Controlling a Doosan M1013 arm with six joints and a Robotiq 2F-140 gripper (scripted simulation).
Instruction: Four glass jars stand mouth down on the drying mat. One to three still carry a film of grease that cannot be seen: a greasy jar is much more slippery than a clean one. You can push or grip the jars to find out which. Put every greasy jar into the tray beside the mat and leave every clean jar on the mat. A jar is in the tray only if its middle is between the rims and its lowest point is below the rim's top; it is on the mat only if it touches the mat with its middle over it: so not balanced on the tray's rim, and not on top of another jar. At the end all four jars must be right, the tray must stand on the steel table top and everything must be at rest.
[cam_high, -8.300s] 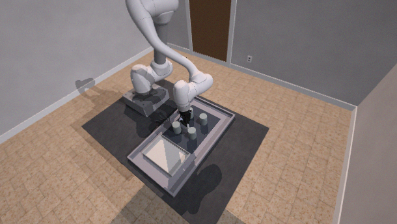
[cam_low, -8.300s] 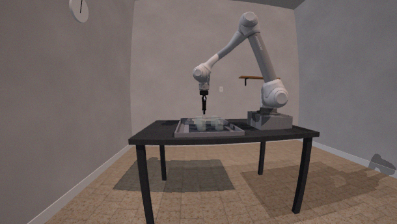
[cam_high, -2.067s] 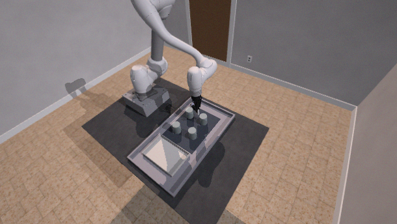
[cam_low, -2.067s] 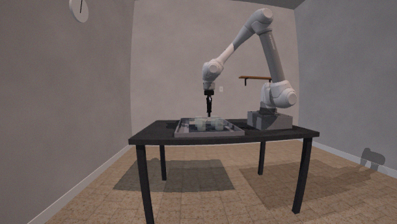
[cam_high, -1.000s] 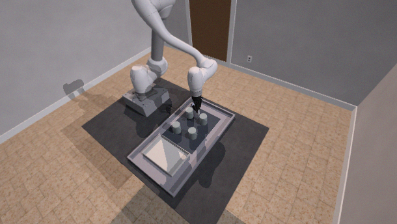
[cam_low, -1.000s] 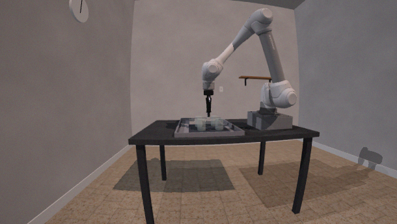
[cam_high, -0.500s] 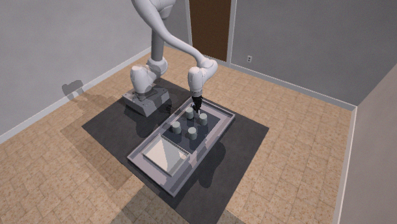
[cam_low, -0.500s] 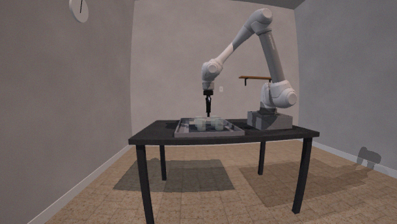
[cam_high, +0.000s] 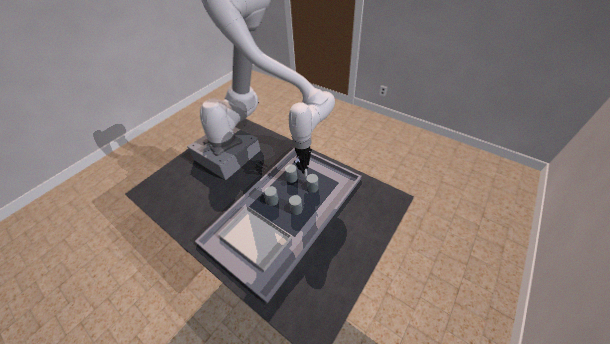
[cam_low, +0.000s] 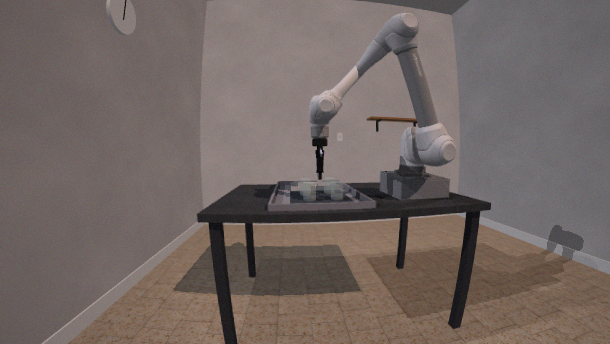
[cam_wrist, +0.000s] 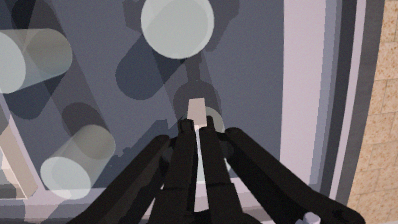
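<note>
The dark drying mat is 10 cm below my hand, 9 cm to the right of it and 1 cm ahead of it. Also, from my hand: tray (40 cm to the right, 10 cm below, 8 cm ahead).
</note>
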